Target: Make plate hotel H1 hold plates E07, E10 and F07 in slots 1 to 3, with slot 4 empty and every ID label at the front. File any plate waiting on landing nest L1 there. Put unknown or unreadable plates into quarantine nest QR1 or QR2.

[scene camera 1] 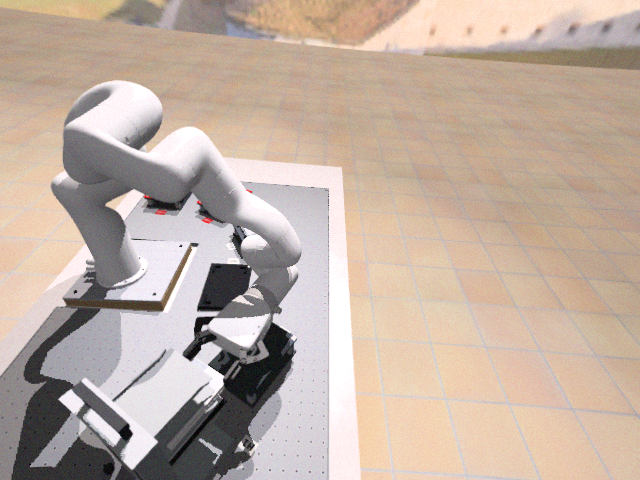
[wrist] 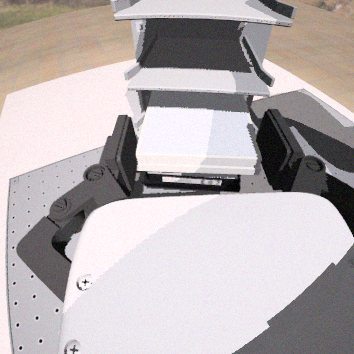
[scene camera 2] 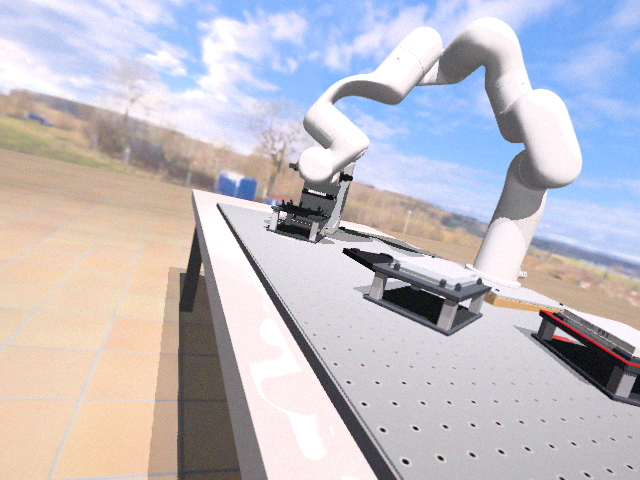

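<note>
My gripper is shut on a white plate. It holds the plate by its two long sides, level, at the mouth of plate hotel H1. The plate sticks out of a low slot. Right under it lies a black plate with a front label that reads E07. The shelf above the white plate looks empty, and a small "3" marks the hotel's left post higher up. I cannot see a label on the white plate.
The landing nest stands on short posts in the middle of the perforated table. Red-edged quarantine nests sit near the arm's base. The table edge runs close on the right.
</note>
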